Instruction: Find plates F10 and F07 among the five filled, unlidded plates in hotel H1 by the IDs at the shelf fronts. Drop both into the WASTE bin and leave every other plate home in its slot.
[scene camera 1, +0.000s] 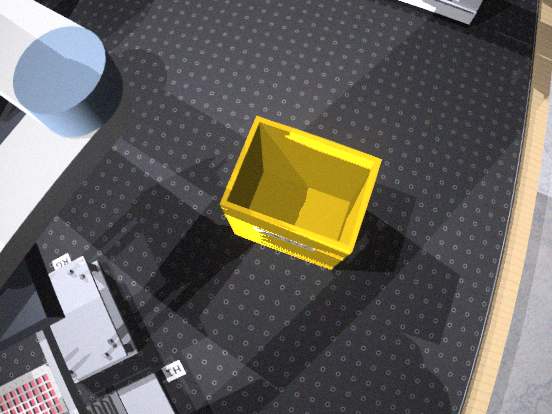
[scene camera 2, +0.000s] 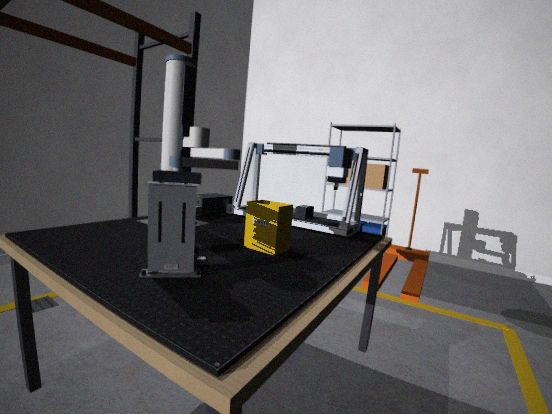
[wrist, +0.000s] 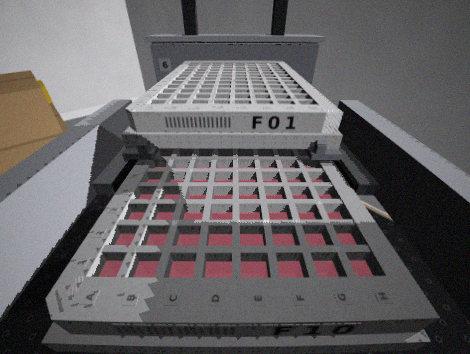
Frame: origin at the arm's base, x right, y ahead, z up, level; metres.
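Where they show: gripper, fingertip midpoint: (wrist: 235, 119).
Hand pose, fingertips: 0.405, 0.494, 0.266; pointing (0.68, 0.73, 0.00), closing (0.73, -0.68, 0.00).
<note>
Each offset is from my fingertips to the top centre of the thing, as dx, dy, dz. "pt": to the spot under its first point.
Plate F10 {-0.017, -0.018, -0.007} (wrist: 220, 297), with pink wells and its ID on the front edge, is held level in my gripper, close to the wrist camera. My fingers are hidden. Plate F10's far end lies below and behind the front edge of plate F01 {+0.023, +0.027, +0.013} (wrist: 227, 121), which rests on a ledge in hotel H1 {pt +0.068, +0.073, +0.019} (wrist: 235, 52). Whether plate F10's far end is still inside the shelf cannot be told. I cannot read F07 in any view. The yellow WASTE bin {-0.379, +0.152, -0.053} (scene camera 1: 300, 252) (scene camera 2: 267, 227) stands upright and open; no plate shows in it. A plate {pt -0.079, -0.026, -0.007} (scene camera 1: 52, 375) shows partly in scene camera 1, its ID unreadable.
Pale side walls (wrist: 425, 135) flank the plates in the wrist view. A hotel-like block {-0.105, -0.111, -0.183} (scene camera 1: 82, 320) labelled RG stands left of the H1 label {pt -0.088, +0.054, -0.252} (scene camera 1: 174, 370). My white arm link (scene camera 1: 35, 165) spans the upper left. A gantry frame (scene camera 2: 300, 150) stands behind the bin.
</note>
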